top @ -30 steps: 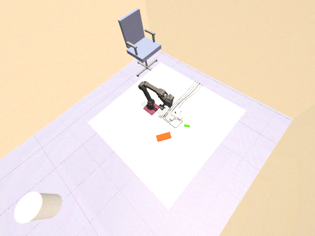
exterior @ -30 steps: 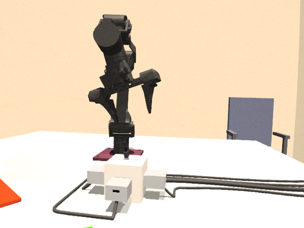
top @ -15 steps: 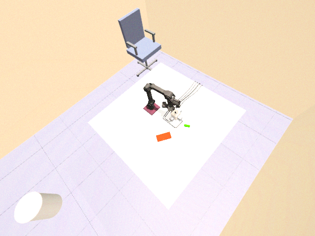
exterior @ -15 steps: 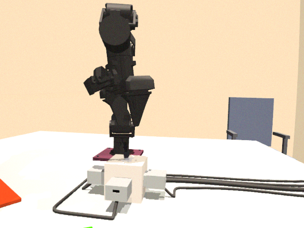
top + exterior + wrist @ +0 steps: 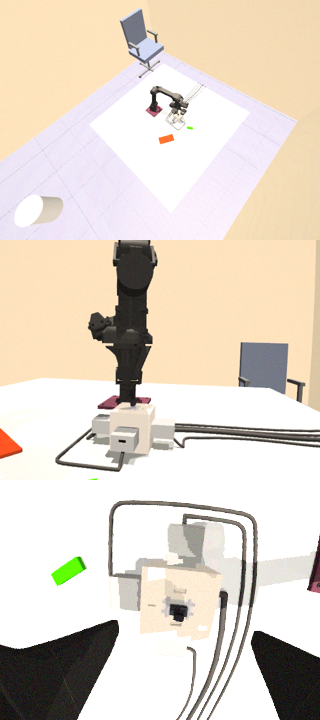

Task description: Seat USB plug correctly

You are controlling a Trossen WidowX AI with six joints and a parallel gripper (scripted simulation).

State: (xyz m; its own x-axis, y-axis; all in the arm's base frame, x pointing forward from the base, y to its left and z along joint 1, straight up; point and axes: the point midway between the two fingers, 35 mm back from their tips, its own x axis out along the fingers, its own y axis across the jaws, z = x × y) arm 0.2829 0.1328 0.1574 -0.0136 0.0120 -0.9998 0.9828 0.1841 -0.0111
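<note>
The USB plug is 40 mm below my gripper tip. Also, from my gripper tip: orange flat block: 260 mm to the right, 130 mm below, 110 mm ahead; then USB socket: 60 mm below, 10 mm to the left; then green piece: 180 mm ahead, 130 mm below, 20 mm to the left.
</note>
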